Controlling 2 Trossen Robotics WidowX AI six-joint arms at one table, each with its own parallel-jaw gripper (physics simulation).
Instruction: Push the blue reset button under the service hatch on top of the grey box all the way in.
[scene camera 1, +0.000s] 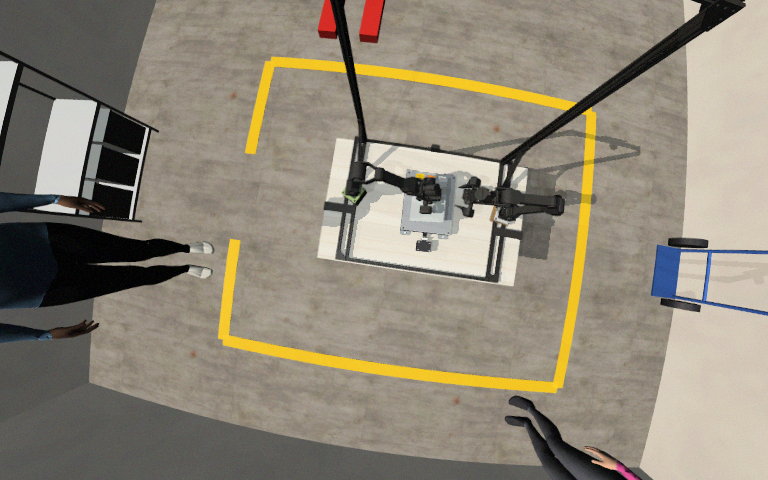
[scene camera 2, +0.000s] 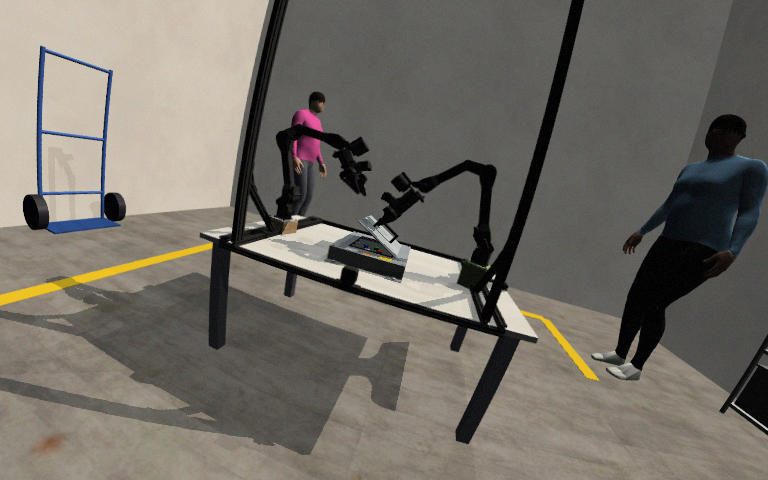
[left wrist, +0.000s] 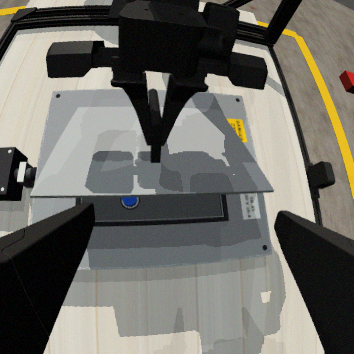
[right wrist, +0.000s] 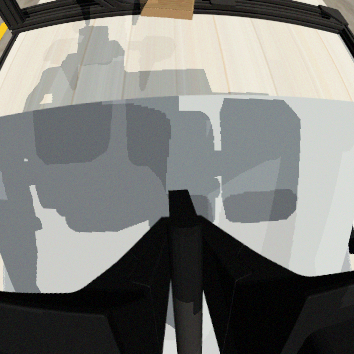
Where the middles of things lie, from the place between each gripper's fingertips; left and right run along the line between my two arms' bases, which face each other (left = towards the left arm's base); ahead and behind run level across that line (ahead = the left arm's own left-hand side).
Now: the service hatch (scene camera 1: 438, 207) 140 mm below my left hand, 130 mm to the right of it and 10 mm ahead of it.
I see my right gripper 4 cm above the service hatch and 3 cm to the left of it.
